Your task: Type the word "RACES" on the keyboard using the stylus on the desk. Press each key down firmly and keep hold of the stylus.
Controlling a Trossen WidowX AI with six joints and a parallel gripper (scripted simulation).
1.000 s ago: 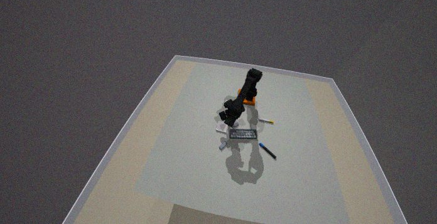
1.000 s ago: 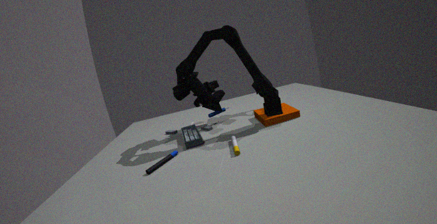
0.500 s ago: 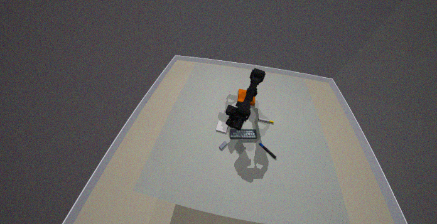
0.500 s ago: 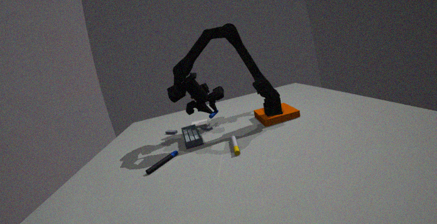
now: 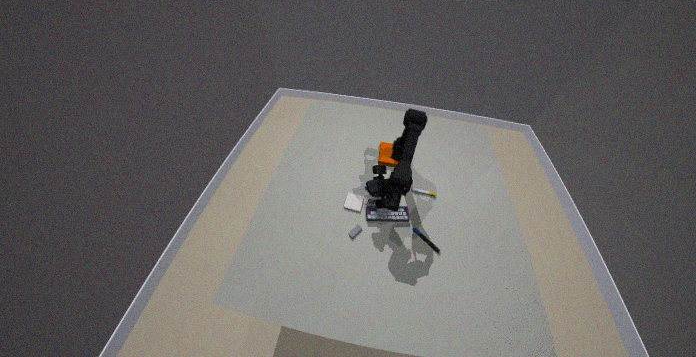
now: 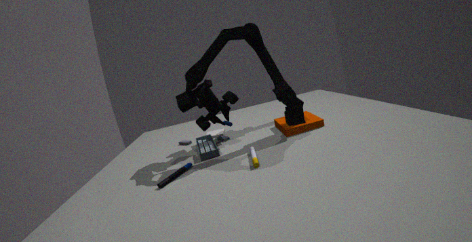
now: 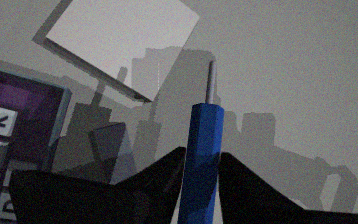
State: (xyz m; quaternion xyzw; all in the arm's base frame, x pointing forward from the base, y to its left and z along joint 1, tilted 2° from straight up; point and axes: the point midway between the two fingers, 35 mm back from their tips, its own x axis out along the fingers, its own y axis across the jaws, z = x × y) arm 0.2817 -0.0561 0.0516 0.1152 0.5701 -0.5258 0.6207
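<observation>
The blue stylus lies 10 mm to the right of my gripper tip and 10 mm ahead of it. Also, from my gripper tip: grey block 210 mm ahead, 50 mm below; white-and-yellow marker 270 mm to the left, 110 mm behind, 50 mm below; white pad 70 mm ahead, 60 mm to the right, 50 mm below.
</observation>
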